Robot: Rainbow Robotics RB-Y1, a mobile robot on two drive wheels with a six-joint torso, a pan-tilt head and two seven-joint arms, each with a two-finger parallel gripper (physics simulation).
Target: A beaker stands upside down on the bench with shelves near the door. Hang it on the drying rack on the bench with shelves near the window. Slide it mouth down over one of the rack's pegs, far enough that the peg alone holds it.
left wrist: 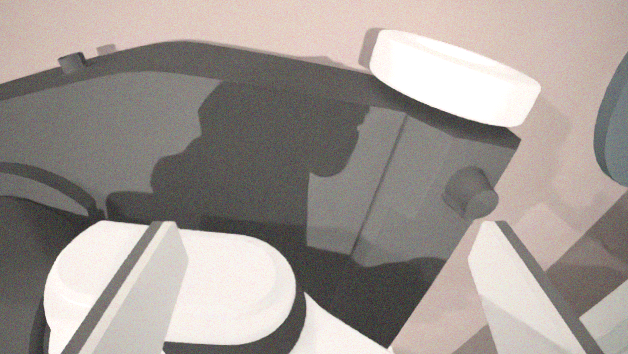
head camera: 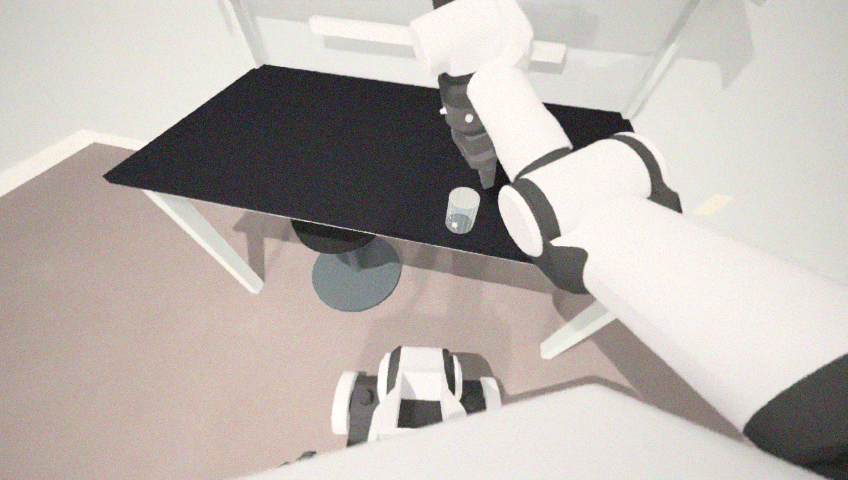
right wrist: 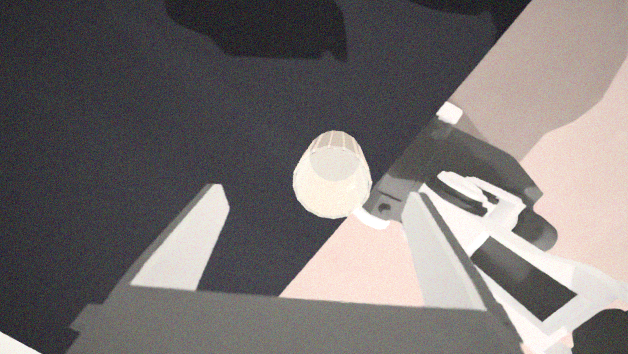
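The clear beaker stands upside down near the front edge of the black bench, right of its middle in the head view. My right gripper is open and empty. It points down over the bench, beside and behind the beaker in the head view. In the right wrist view the beaker shows beyond and between the fingertips, apart from both. My left gripper is open and empty, low beside my own base, far from the bench. The drying rack does not show in any view.
A stool with a black seat and a round grey-blue foot stands under the bench's front edge. Sloping white bench legs reach to the floor. My mobile base is in front of the bench.
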